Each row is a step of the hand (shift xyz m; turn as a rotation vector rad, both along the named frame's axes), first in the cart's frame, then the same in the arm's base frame.
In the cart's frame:
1: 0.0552 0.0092 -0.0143 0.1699 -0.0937 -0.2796
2: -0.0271 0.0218 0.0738 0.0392 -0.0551 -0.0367
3: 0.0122 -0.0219 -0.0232 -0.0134 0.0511 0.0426
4: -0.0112 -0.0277 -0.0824 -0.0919 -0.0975 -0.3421
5: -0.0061 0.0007 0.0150 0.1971 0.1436 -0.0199
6: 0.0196 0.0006 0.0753 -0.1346 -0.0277 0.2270
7: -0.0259 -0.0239 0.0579 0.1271 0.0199 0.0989
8: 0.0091 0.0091 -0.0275 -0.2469 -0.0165 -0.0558
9: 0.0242 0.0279 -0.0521 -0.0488 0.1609 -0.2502
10: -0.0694 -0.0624 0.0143 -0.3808 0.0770 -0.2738
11: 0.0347 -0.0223 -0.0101 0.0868 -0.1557 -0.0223
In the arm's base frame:
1: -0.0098 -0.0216 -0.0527 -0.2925 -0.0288 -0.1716
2: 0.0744 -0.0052 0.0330 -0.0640 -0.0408 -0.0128
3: -0.0323 -0.0100 -0.0052 0.0649 0.0195 -0.0033
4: -0.0825 0.0294 -0.0026 -0.3298 0.1613 0.0153
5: 0.0130 -0.0030 0.0092 0.0541 -0.0237 -0.2374
6: 0.0607 -0.0480 0.0083 0.1777 -0.0430 0.1923
7: 0.0352 -0.0266 0.0515 0.0845 -0.1141 -0.0786
8: -0.0178 0.0132 -0.0207 -0.0400 0.1697 0.1842
9: -0.0280 0.0274 -0.0504 -0.1091 0.2504 -0.1276
10: -0.0199 -0.0025 0.0923 -0.1563 0.4156 0.1695
11: -0.0232 -0.0305 -0.0184 -0.1128 -0.1395 0.0084

